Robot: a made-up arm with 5 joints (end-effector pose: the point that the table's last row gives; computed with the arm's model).
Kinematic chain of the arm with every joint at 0, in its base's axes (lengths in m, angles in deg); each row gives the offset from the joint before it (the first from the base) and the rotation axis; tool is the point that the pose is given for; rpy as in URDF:
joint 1: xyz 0 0 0.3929 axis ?
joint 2: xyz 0 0 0 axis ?
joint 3: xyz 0.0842 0 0.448 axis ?
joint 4: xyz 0.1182 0 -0.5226 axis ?
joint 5: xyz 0.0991 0 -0.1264 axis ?
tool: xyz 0 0 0 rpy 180 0 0
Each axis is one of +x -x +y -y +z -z.
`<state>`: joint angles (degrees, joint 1 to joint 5).
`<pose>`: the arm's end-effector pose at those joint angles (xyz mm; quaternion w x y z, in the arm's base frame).
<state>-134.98 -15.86 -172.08 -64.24 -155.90</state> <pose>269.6 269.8 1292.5 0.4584 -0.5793 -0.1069 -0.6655</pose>
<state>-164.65 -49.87 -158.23 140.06 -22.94</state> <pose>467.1 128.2 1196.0 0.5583 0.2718 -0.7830 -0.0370</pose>
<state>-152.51 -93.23 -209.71 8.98 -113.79</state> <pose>799.8 416.2 -73.5 0.3976 -0.7911 0.2780 -0.3727</pose>
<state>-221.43 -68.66 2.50 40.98 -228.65</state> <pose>-211.9 187.0 459.0 0.1542 -0.9740 -0.0615 0.1540</pose>
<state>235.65 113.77 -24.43 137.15 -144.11</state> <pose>68.7 100.5 170.0 0.6584 0.3888 0.0677 -0.6409</pose>
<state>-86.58 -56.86 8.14 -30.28 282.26</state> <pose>17.0 -284.1 525.5 0.6301 0.7693 -0.0595 0.0868</pose>
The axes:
joint 1: +z
joint 2: +y
joint 3: +y
joint 4: +y
joint 5: -z

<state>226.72 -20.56 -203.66 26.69 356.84</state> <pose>452.6 480.7 1224.7 0.9178 -0.0643 0.1382 0.3667</pose>
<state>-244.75 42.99 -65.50 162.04 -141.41</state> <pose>-221.3 469.3 257.5 0.2123 0.2145 -0.2713 0.9139</pose>
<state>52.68 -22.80 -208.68 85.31 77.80</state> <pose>-358.0 -469.5 1231.7 0.8688 -0.2840 0.0633 -0.4007</pose>
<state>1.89 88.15 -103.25 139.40 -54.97</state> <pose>540.2 17.8 -161.2 0.3951 -0.4108 -0.2224 0.7910</pose>
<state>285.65 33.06 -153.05 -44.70 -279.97</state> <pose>174.3 -622.3 1234.1 0.0491 -0.0295 0.1299 -0.9899</pose>
